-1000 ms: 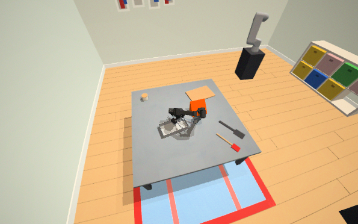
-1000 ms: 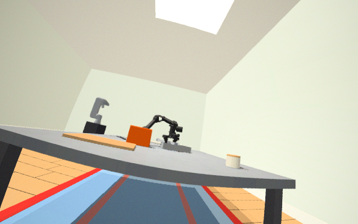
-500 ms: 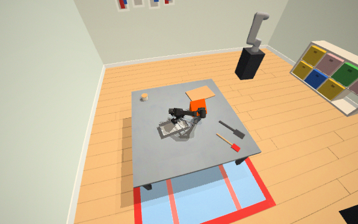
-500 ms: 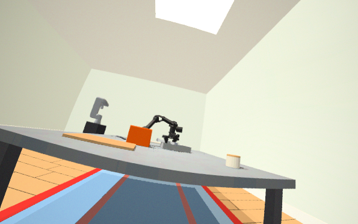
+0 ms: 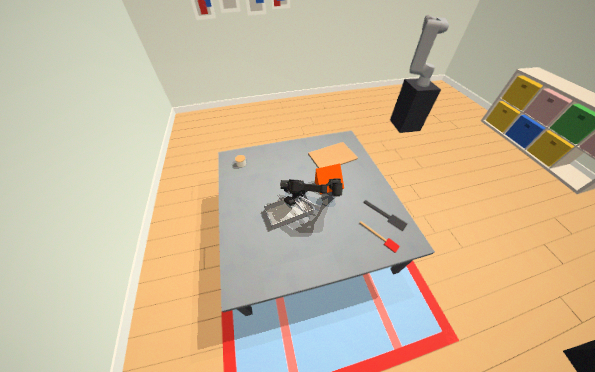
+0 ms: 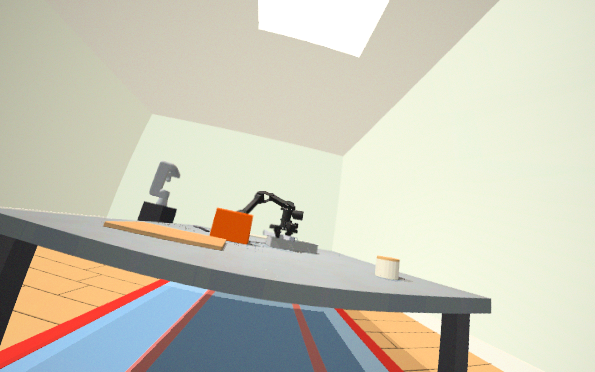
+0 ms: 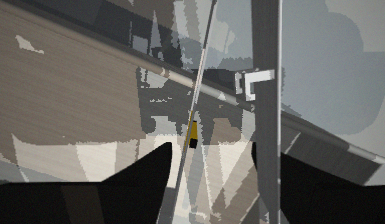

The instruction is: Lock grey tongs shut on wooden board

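My gripper tip is now 30 mm short of the yellow slider, 20 mm to the left of it and 40 mm below it. Round my gripper tip: roasting tin (60 mm ahead, 60 mm to the left); then red-tipped spatula (500 mm behind, 350 mm to the left, 20 mm below); then wooden board (390 mm behind, 450 mm to the right, 20 mm below).
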